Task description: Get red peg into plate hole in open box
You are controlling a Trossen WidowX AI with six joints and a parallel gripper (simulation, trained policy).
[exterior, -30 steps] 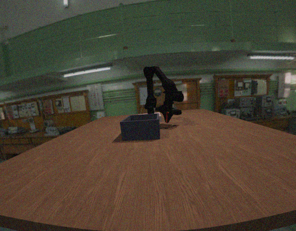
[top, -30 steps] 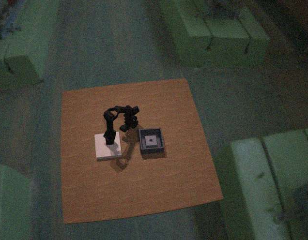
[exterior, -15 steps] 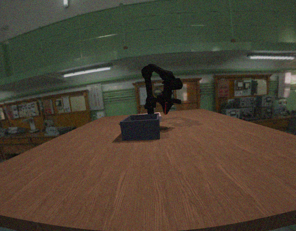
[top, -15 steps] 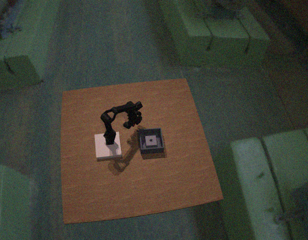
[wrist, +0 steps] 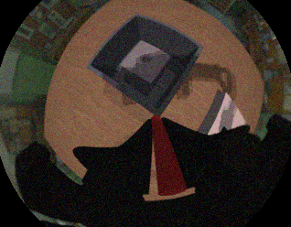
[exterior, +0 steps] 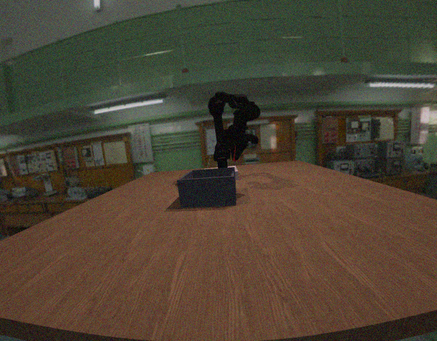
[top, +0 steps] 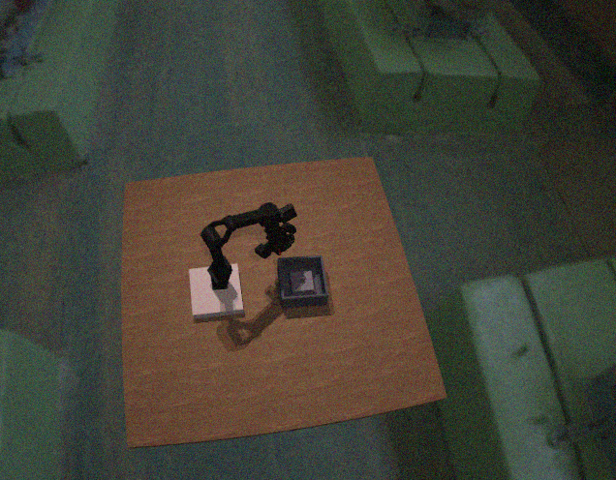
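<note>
The red peg lies 10 mm behind my gripper tip, 10 mm to the left of it and 30 mm above it. From my gripper tip the other things lie so: light grey plate (90 mm ahead, 100 mm to the right, 80 mm below); then dark blue box (90 mm ahead, 100 mm to the right, 100 mm below).
</note>
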